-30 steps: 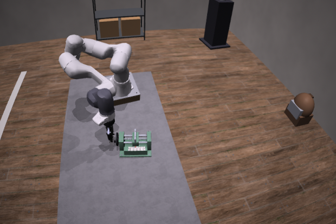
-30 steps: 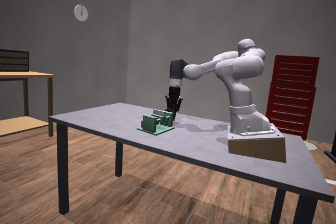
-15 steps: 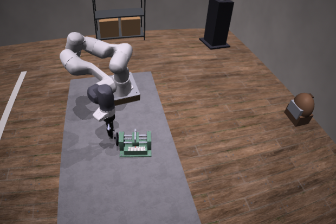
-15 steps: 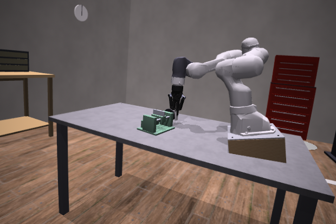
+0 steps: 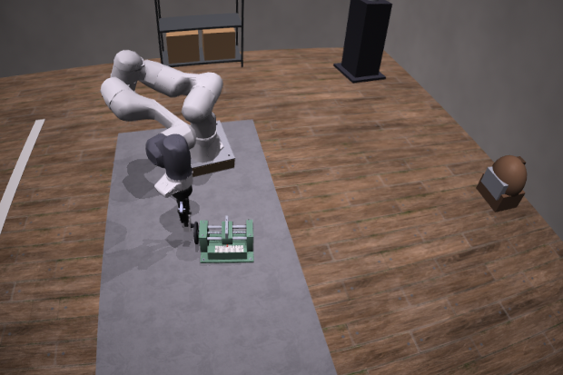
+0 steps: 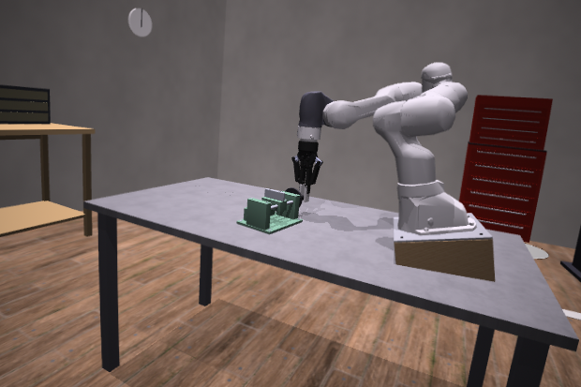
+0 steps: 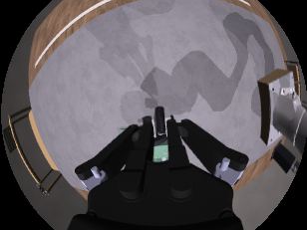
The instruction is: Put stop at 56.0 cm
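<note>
Now: hand 2 cm to the right of the black handwheel, 2 cm above it and 1 cm short of it. Also, from my hand: stop carriage: 13 cm to the left, 8 cm ahead, 1 cm below.
</note>
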